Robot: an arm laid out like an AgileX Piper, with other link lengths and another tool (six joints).
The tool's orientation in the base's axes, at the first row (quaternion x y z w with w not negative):
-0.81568, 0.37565, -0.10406, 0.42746
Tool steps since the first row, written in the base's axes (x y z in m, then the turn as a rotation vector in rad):
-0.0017, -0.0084, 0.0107, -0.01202, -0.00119, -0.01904
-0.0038, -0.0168, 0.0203, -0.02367, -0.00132, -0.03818
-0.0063, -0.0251, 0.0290, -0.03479, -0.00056, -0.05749
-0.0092, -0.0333, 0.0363, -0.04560, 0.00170, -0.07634
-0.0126, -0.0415, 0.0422, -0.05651, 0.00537, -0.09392
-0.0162, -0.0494, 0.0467, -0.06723, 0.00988, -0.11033
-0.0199, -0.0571, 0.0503, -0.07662, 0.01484, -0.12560
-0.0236, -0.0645, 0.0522, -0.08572, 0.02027, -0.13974
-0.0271, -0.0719, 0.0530, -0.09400, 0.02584, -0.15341
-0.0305, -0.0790, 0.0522, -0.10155, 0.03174, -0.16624
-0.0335, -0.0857, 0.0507, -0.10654, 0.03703, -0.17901
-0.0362, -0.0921, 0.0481, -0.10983, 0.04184, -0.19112
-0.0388, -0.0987, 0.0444, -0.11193, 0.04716, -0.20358
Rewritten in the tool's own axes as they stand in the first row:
0.0031, -0.0044, -0.0126, -0.00465, 0.02148, 0.00503
0.0061, -0.0078, -0.0247, -0.00977, 0.04247, 0.01096
0.0088, -0.0103, -0.0364, -0.01512, 0.06301, 0.01781
0.0115, -0.0116, -0.0474, -0.02138, 0.08249, 0.02546
0.0140, -0.0115, -0.0577, -0.02889, 0.10055, 0.03315
0.0163, -0.0103, -0.0672, -0.03703, 0.11730, 0.04073
0.0186, -0.0085, -0.0760, -0.04474, 0.13232, 0.04855
0.0209, -0.0054, -0.0835, -0.05274, 0.14614, 0.05612
0.0236, -0.0016, -0.0903, -0.06034, 0.15911, 0.06388
0.0263, 0.0033, -0.0959, -0.06780, 0.17094, 0.07169
0.0291, 0.0084, -0.1006, -0.07305, 0.18159, 0.08034
0.0322, 0.0141, -0.1043, -0.07688, 0.19101, 0.08913
0.0355, 0.0207, -0.1074, -0.08019, 0.19990, 0.09903

